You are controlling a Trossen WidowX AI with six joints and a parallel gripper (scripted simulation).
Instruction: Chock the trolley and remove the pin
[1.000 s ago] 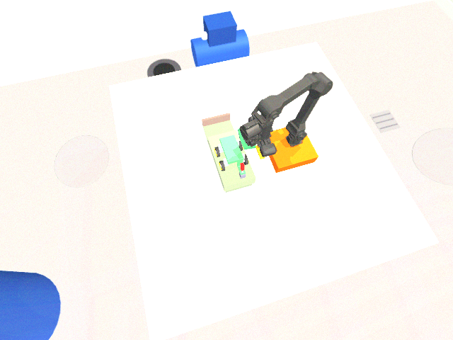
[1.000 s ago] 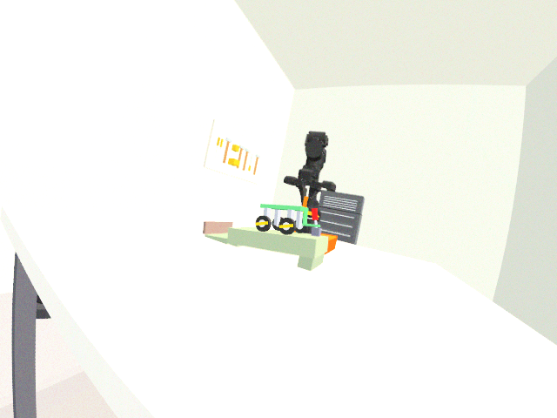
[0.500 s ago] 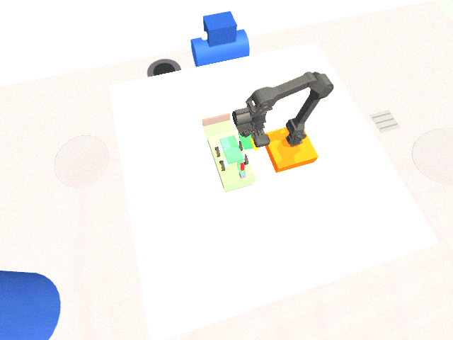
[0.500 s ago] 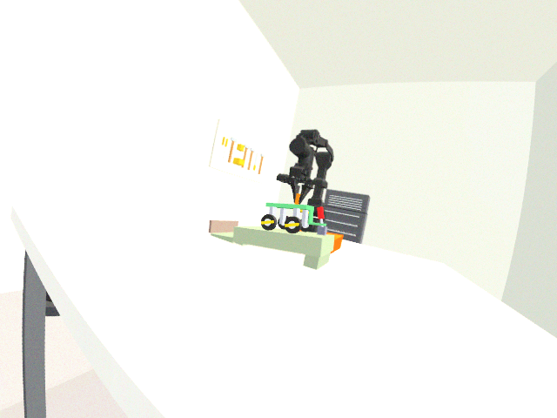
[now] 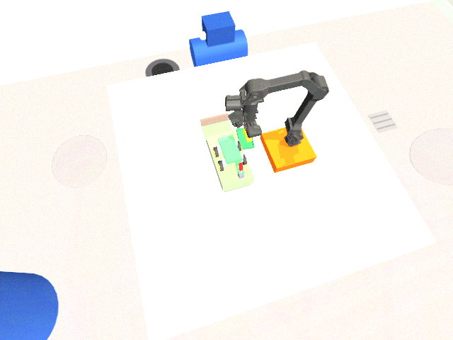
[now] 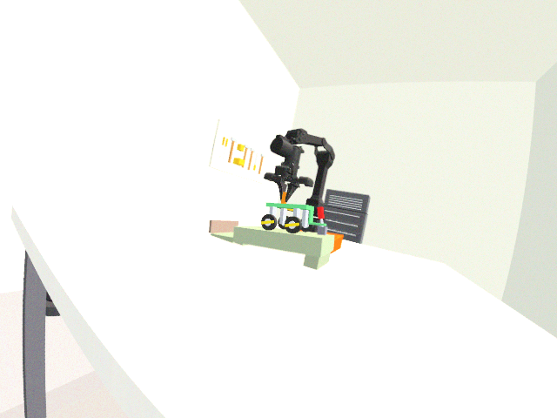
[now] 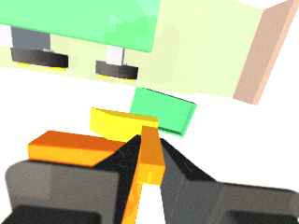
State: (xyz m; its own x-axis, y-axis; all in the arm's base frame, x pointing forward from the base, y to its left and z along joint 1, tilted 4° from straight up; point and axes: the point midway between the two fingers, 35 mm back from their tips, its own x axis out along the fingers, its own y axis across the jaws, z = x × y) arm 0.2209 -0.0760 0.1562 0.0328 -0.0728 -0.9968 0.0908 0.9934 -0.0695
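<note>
Right now the red-headed stop pin is 170 mm to the left of my gripper tip, 100 mm ahead of it and 30 mm below it. From my gripper tip the other things lie so: trolley (110 mm ahead, 70 mm to the left, 50 mm below); then yellow chock (20 mm to the left, 10 mm below); then pale green ramp (120 mm below, 110 mm ahead, 70 mm to the left).
</note>
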